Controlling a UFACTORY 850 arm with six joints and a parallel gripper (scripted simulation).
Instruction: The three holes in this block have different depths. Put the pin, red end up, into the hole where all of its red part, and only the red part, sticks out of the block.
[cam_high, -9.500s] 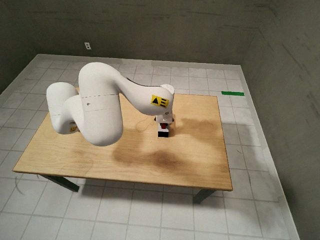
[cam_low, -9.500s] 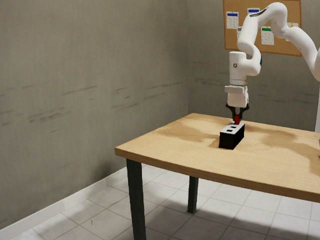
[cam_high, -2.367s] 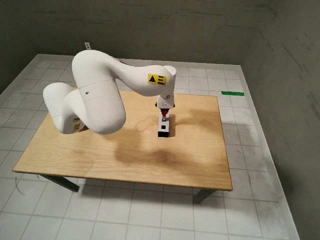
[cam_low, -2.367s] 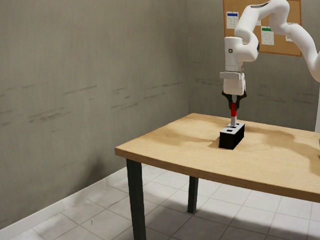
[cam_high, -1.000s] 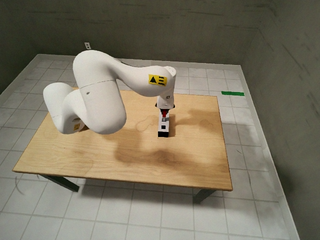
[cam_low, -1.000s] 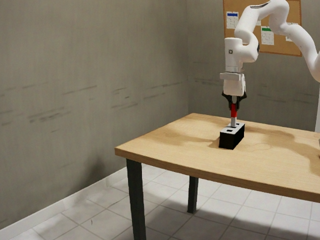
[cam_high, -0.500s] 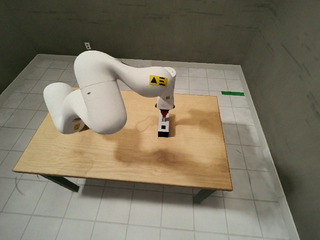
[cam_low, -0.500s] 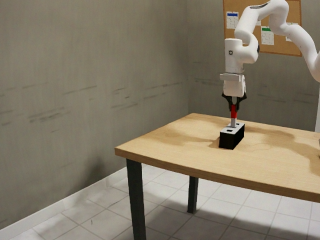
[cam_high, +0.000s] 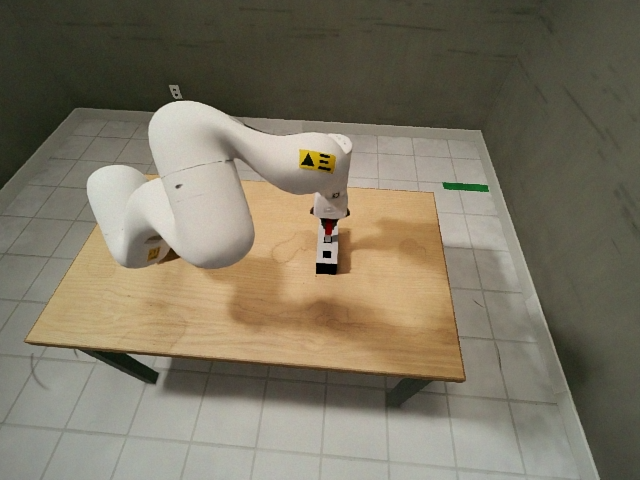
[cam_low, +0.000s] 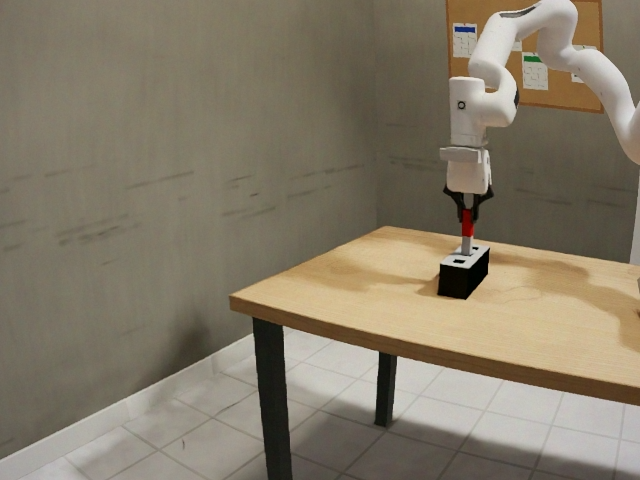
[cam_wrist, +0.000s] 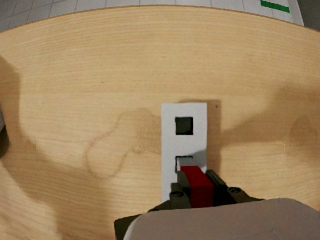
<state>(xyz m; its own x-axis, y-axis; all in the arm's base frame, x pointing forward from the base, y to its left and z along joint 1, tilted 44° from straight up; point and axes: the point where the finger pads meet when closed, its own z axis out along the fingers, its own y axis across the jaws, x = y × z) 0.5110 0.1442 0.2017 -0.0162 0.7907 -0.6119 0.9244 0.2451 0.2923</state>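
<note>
The pin lies 20 mm below my hand. Also, from my hand: black block 130 mm below.
</note>
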